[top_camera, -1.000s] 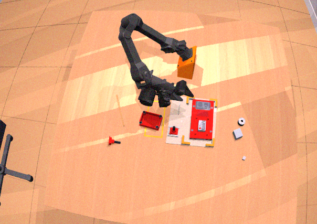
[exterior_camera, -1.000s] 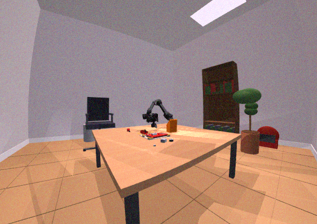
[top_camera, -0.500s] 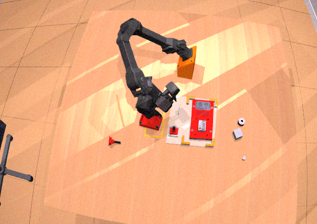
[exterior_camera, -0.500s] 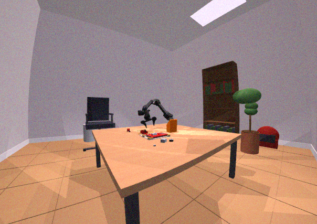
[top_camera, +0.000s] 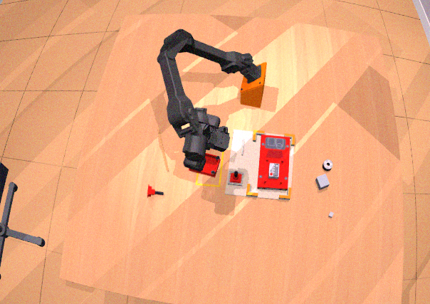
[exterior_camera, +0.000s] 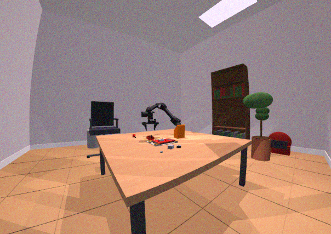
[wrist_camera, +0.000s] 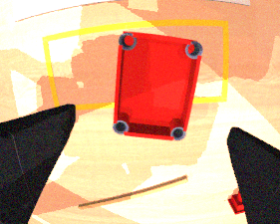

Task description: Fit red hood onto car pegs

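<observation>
My gripper tip is now 8 cm above the red hood.
</observation>
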